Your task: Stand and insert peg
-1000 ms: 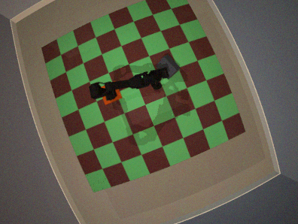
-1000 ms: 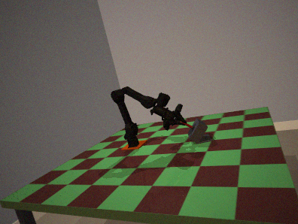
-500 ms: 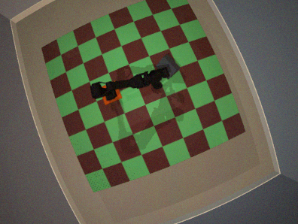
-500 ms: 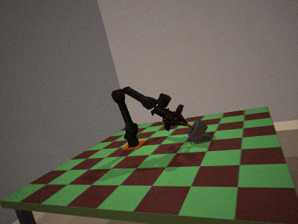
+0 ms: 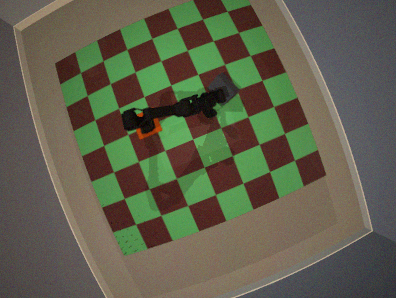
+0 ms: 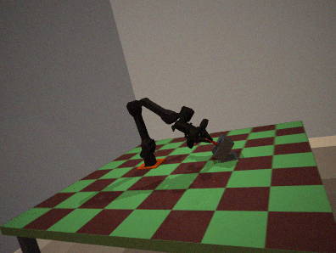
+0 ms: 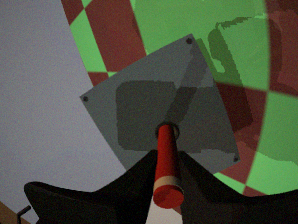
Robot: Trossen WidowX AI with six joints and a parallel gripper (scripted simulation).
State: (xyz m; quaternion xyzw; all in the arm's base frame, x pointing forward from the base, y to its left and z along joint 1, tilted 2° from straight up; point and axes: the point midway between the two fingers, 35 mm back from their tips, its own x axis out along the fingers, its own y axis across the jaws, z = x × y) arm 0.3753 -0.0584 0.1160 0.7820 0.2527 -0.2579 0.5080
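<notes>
Now: gripper tip 50 mm short of the grey sloped panel, 40 mm above it and 10 mm to the right of it. Also, from my gripper tip: red peg (10 mm behind, 10 mm above).
</notes>
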